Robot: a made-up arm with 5 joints. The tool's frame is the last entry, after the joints.
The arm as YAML. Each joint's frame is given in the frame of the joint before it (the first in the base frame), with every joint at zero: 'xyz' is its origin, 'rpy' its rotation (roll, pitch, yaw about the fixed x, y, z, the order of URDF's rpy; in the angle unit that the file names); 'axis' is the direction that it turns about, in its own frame. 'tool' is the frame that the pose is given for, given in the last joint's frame.
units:
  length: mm
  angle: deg
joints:
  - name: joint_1
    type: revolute
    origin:
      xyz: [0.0, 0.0, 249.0]
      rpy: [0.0, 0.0, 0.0]
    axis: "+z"
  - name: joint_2
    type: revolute
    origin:
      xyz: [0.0, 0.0, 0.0]
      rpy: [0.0, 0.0, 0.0]
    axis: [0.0, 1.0, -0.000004]
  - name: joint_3
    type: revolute
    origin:
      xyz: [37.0, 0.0, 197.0]
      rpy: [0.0, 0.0, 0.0]
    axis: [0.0, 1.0, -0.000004]
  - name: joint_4
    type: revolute
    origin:
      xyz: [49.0, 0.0, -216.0]
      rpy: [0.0, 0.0, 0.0]
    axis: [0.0, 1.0, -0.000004]
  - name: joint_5
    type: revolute
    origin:
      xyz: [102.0, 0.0, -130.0]
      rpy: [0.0, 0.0, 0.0]
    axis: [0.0, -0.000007, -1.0]
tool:
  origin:
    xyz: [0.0, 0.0, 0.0]
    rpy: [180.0, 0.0, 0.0]
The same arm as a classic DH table. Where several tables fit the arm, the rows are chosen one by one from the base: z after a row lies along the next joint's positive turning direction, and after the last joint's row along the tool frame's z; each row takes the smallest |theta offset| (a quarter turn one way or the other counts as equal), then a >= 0, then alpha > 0; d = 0 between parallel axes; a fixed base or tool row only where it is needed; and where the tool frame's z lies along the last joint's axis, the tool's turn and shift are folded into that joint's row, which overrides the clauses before.
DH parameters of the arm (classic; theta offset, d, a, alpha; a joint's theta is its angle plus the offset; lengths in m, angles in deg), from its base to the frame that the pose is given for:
joint_1: 0 0.249 0 -90
joint_2: -79.36 0 0.2004 0
joint_3: -23.42 0 -0.2215 0
joint_4: -77.22 0 -0.102 90
joint_5: 180 0.13 0 0

